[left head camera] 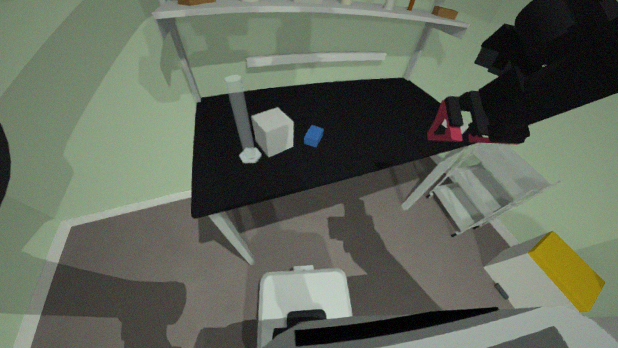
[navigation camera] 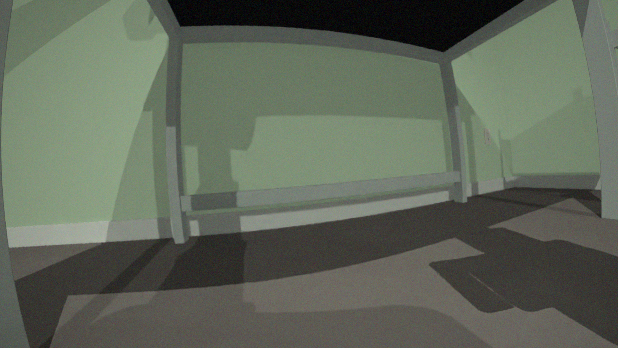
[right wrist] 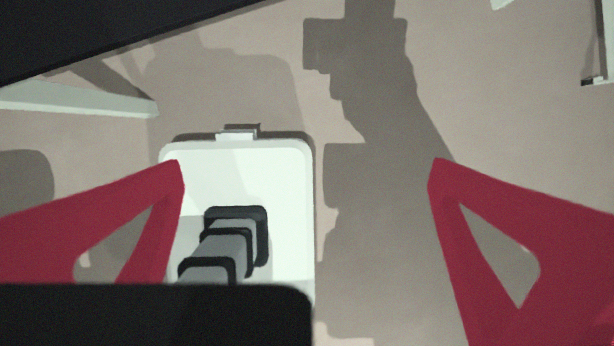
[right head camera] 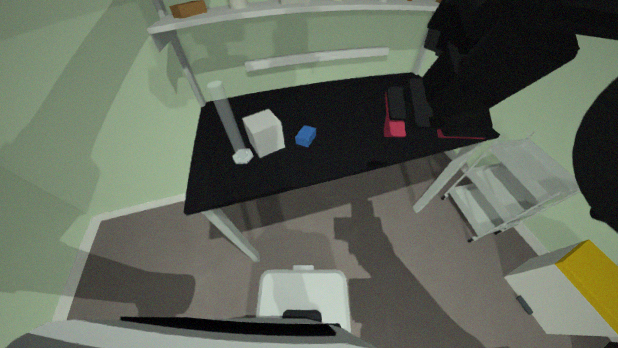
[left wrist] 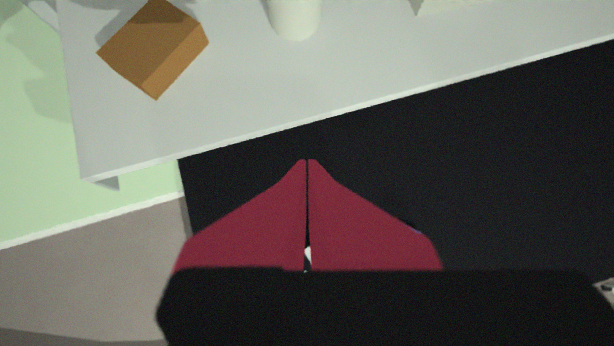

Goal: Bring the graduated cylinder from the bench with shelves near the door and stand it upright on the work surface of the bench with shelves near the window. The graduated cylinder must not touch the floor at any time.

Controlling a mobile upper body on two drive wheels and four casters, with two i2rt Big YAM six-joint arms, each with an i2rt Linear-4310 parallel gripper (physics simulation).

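Frame: origin at the left arm's base, x right, y back, z down, level; metres.
Seen in the pictures: left gripper, fingertip midpoint: (left wrist: 307, 172); right gripper, fingertip midpoint: (left head camera: 449, 137) (right wrist: 306, 172) (right head camera: 412, 133).
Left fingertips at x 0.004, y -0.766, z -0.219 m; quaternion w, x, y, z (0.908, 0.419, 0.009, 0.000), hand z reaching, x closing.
A point is followed by its place in that frame.
The clear graduated cylinder (left head camera: 241, 117) {y -0.619, x -0.002, z 0.294 m} (right head camera: 228, 120) {y -0.621, x 0.003, z 0.295 m} stands upright on the black top of a bench (left head camera: 360, 125) {y -0.858, x 0.513, z 0.496 m} (right head camera: 345, 110) {y -0.978, x 0.470, z 0.496 m} (left wrist: 500, 165) {y -0.959, x 0.562, z 0.496 m}, at its left end beside a white box (left head camera: 274, 132) {y -0.651, x 0.097, z 0.381 m} (right head camera: 265, 134) {y -0.657, x 0.107, z 0.391 m}. The frames do not tell whether this is the door or window bench. My left gripper (left wrist: 307, 172) {y -0.766, x 0.004, z -0.219 m} is shut and empty; in the left wrist view its tips lie over the black top near the shelf edge. It does not show in the head views. My right gripper (right wrist: 306, 172) {y -0.344, x 0.455, z 0.133 m} (left head camera: 466, 137) (right head camera: 421, 134) {y -0.344, x 0.455, z 0.133 m} is open and empty, at the bench's right end.
A blue block (left head camera: 314, 136) {y -0.717, x 0.258, z 0.456 m} (right head camera: 305, 136) {y -0.717, x 0.258, z 0.456 m} lies right of the white box. A shelf (left head camera: 280, 9) {y -0.936, x 0.119, z 0.049 m} (right head camera: 280, 11) {y -0.952, x 0.175, z 0.048 m} (left wrist: 250, 95) {y -0.938, x -0.067, z 0.039 m} with an orange-brown block (left wrist: 150, 50) {y -0.978, x -0.186, z -0.001 m} runs above. A white stool-like object (left head camera: 340, 290) {y -0.190, x 0.433, z 1.150 m} (right wrist: 290, 175) {y -0.204, x 0.412, z 1.150 m}, a cart (left head camera: 520, 165) {y -0.786, x 1.880, z 0.726 m} and a yellow-topped cabinet (left head camera: 565, 270) {y -0.071, x 1.938, z 0.960 m} stand nearby.
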